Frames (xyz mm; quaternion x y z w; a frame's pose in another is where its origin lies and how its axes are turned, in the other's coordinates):
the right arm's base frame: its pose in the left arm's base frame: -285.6 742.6 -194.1 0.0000 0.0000 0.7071 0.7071
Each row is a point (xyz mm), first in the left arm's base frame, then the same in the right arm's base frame.
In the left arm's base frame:
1: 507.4 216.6 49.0
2: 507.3 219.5 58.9
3: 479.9 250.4 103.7
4: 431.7 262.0 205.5
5: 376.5 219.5 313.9
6: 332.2 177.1 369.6
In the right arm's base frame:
1: -526.0 -793.0 243.1
2: -523.1 -792.9 253.0
3: -492.2 -765.5 297.8
4: -480.6 -717.3 399.6
5: -523.1 -662.1 508.0
6: -565.5 -617.8 563.7

